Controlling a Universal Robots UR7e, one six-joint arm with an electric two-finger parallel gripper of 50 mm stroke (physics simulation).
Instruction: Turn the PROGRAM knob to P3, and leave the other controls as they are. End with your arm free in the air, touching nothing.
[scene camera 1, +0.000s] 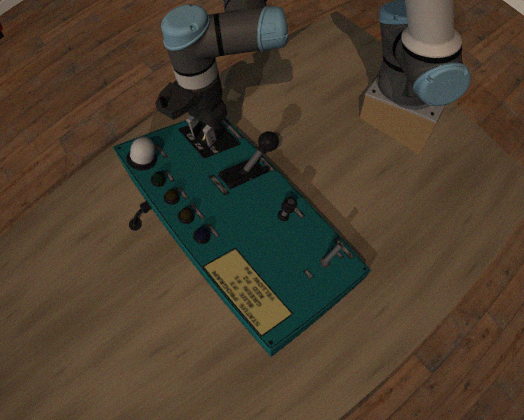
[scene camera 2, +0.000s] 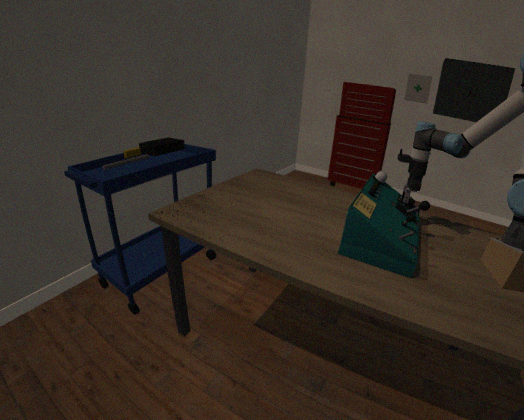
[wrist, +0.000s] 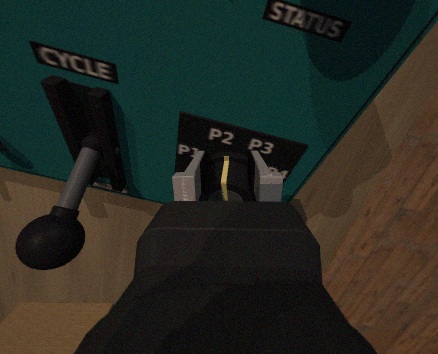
Observation:
In view: my gripper (wrist: 227, 163) and a black-balled cycle lever (wrist: 50, 241).

